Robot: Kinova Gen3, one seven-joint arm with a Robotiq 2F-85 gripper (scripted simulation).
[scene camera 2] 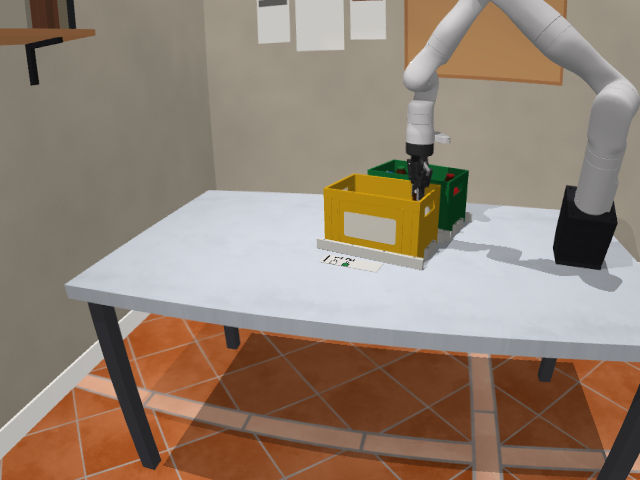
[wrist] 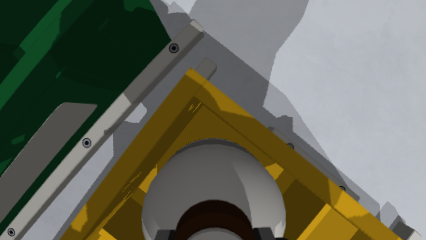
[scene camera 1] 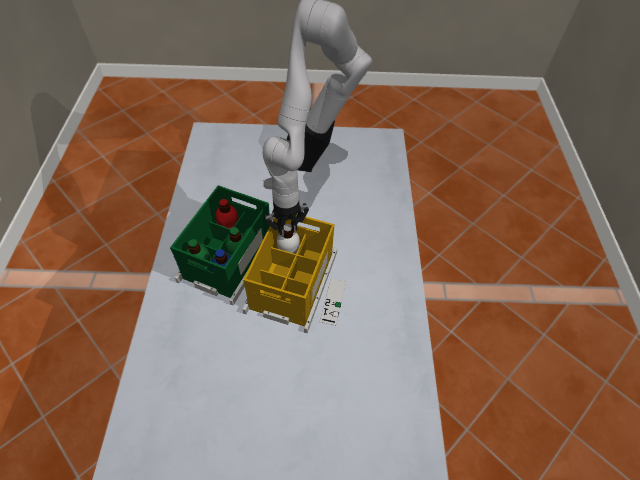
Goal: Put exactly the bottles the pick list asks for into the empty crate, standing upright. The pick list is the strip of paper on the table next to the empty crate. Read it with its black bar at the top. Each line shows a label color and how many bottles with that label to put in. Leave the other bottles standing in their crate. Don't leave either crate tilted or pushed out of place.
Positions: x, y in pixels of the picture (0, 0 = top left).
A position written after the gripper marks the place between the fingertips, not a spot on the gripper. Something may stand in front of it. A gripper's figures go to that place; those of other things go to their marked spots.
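A green crate (scene camera 1: 203, 227) stands 1.52 m from the lens. For the gripper (scene camera 1: 287, 232) that distance is 1.43 m from the lens, while a yellow crate (scene camera 1: 277, 281) is 1.42 m from the lens.
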